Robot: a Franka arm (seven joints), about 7 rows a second.
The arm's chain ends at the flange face. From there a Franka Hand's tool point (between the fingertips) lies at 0.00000 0.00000 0.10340 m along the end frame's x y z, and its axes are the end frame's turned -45 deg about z.
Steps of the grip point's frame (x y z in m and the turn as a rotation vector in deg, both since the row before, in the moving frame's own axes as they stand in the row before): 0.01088, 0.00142, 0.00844, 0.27, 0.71, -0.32; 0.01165, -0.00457, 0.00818, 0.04, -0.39, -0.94; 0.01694, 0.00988, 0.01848, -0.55, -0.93, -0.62; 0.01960, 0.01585, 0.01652, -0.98, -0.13, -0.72; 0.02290, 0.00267, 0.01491, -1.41, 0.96, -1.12; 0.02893, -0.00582, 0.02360, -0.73, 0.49, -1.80
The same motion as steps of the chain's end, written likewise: 0.00814, -0.00544, 0.00845, 0.69, 0.31, -0.32; 0.00555, -0.01192, 0.00818, -0.25, -0.30, -0.94; 0.01944, -0.00688, 0.01850, -1.05, -0.27, -0.62; 0.02397, -0.00406, 0.01654, -0.78, 0.60, -0.72; 0.01505, -0.01485, 0.01496, -0.32, 1.68, -1.12; 0.01478, -0.02485, 0.02361, -0.17, 0.86, -1.80
